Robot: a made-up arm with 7 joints. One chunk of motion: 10 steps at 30 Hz.
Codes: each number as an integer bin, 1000 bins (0 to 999) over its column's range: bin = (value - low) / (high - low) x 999, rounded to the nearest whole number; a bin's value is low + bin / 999 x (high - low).
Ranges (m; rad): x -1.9..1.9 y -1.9..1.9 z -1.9..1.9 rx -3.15..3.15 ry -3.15..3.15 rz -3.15..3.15
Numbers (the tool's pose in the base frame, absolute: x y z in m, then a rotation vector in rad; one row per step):
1: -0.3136 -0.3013 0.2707 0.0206 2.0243 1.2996
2: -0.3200 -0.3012 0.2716 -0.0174 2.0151 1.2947
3: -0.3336 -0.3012 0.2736 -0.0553 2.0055 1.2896
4: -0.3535 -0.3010 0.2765 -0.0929 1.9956 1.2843
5: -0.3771 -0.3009 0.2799 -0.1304 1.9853 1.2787
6: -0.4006 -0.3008 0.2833 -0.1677 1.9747 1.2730
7: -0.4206 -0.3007 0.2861 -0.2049 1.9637 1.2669
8: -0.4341 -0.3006 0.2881 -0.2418 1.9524 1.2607
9: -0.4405 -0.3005 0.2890 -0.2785 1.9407 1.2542
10: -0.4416 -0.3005 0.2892 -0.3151 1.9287 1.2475
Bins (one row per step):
1: 417 420 571 503 820 706
2: 415 420 571 497 819 705
3: 412 420 571 491 818 704
4: 407 420 572 485 816 703
5: 400 420 573 479 814 702
6: 394 420 574 473 813 701
7: 389 420 575 467 811 700
8: 385 420 575 461 809 699
9: 384 421 575 455 807 698
10: 383 421 576 450 805 697

